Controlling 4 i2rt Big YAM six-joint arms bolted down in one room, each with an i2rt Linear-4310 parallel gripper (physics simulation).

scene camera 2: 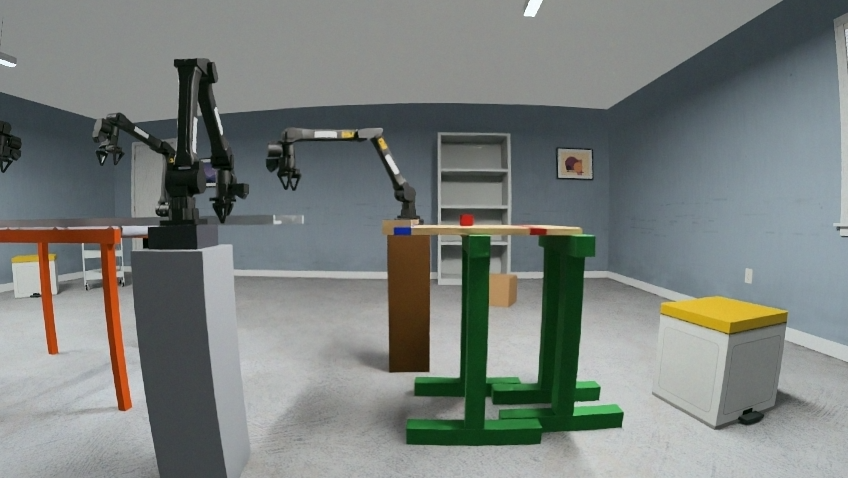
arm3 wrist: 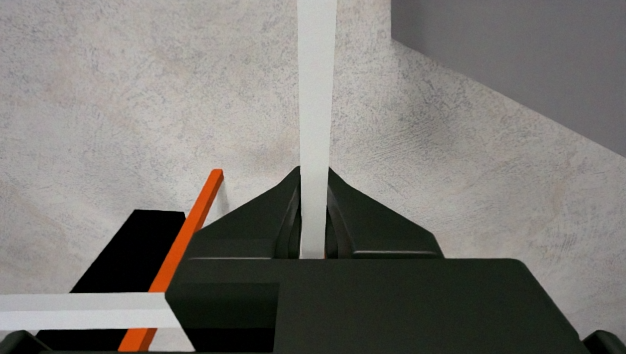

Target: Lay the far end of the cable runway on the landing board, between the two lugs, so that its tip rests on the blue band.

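The cable runway's pale grey rail (arm3 wrist: 317,75) runs up the arm3 wrist view; a crossbar shows at lower left. Arm3's gripper (arm3 wrist: 314,175) is shut on the rail. In scene camera 2 the runway (scene camera 2: 255,220) extends right past the front-left arm's gripper (scene camera 2: 223,217), its tip in the air, apart from the landing board (scene camera 2: 498,229). The blue band (scene camera 2: 402,230) is at the board's left end. A red block (scene camera 2: 466,219) stands on the board; I cannot clearly tell the two lugs. Other grippers (scene camera 2: 289,185) (scene camera 2: 110,160) (scene camera 2: 5,168) hang at centre, back left and left edge.
An orange trestle (arm3 wrist: 172,250) (scene camera 2: 59,235) stands at left. A grey pedestal (scene camera 2: 178,356) carries the front-left arm, a brown one (scene camera 2: 408,302) the centre arm. Green stands (scene camera 2: 476,332) carry the board. A yellow-lidded bin (scene camera 2: 721,356) is at right, a shelf unit (scene camera 2: 439,201) behind.
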